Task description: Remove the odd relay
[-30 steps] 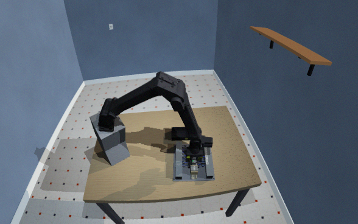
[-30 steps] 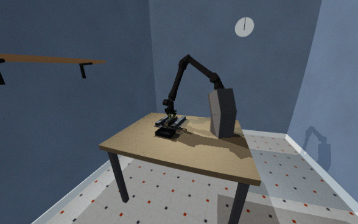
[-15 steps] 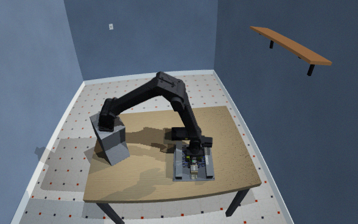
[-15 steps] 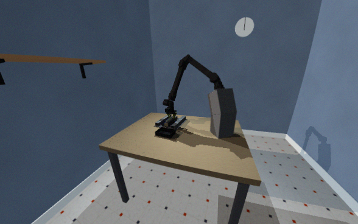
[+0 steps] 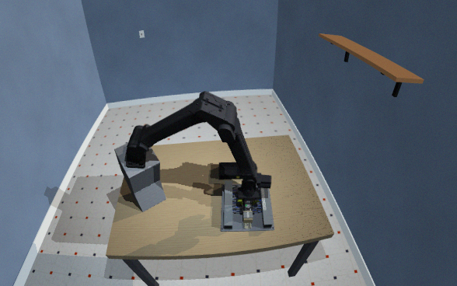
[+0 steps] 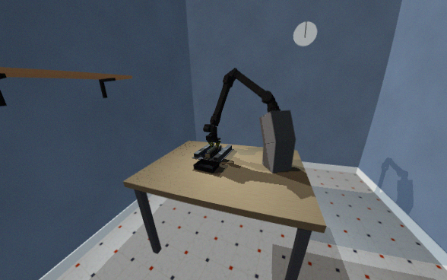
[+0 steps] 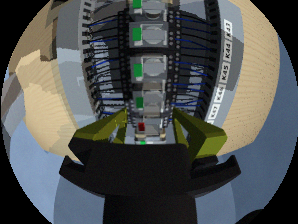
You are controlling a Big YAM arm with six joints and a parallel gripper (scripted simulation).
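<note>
Right now my hand is right at the relay. Round my hand: black tray: 28 cm to the left, 3 cm below, 1 cm behind.
</note>
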